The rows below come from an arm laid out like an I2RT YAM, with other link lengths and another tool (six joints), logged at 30 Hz.
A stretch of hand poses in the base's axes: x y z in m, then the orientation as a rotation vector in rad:
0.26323, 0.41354, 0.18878, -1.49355, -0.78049, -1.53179
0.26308, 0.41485, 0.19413, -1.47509, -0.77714, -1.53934
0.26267, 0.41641, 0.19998, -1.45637, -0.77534, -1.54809
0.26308, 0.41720, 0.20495, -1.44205, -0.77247, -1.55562
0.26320, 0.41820, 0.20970, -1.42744, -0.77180, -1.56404
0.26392, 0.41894, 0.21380, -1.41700, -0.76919, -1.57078
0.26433, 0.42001, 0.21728, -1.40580, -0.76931, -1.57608
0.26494, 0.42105, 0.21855, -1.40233, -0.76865, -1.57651
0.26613, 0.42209, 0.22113, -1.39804, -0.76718, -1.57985
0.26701, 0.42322, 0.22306, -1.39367, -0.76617, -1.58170
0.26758, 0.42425, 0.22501, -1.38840, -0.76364, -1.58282
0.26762, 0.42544, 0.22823, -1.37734, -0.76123, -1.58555
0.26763, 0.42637, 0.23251, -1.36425, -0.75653, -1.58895
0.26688, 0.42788, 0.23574, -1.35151, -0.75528, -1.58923
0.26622, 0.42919, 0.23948, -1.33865, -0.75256, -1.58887
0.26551, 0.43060, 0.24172, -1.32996, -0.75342, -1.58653
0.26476, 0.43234, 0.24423, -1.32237, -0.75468, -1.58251
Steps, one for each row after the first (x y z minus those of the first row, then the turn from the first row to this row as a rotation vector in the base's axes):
-0.00015, 0.00131, 0.00535, 0.01322, -0.00963, 0.00410
-0.00056, 0.00287, 0.01120, 0.02552, -0.02082, 0.00799
-0.00015, 0.00366, 0.01617, 0.03579, -0.02934, 0.00990
-0.00003, 0.00466, 0.02092, 0.04476, -0.03948, 0.01205
0.00069, 0.00540, 0.02502, 0.05246, -0.04633, 0.01239
0.00110, 0.00647, 0.02850, 0.05895, -0.05369, 0.01492
0.00171, 0.00751, 0.02977, 0.06147, -0.05492, 0.01626
0.00290, 0.00855, 0.03235, 0.06484, -0.05795, 0.01588
0.00378, 0.00968, 0.03428, 0.06806, -0.06027, 0.01665
0.00435, 0.01071, 0.03623, 0.07284, -0.06183, 0.01787
0.00439, 0.01190, 0.03945, 0.08099, -0.06656, 0.02111
0.00440, 0.01283, 0.04373, 0.09181, -0.07154, 0.02420
0.00365, 0.01434, 0.04696, 0.10039, -0.07587, 0.03026
0.00299, 0.01565, 0.05070, 0.11003, -0.07928, 0.03630
0.00228, 0.01706, 0.05294, 0.11494, -0.08138, 0.04265
0.00153, 0.01880, 0.05545, 0.11903, -0.08219, 0.04966

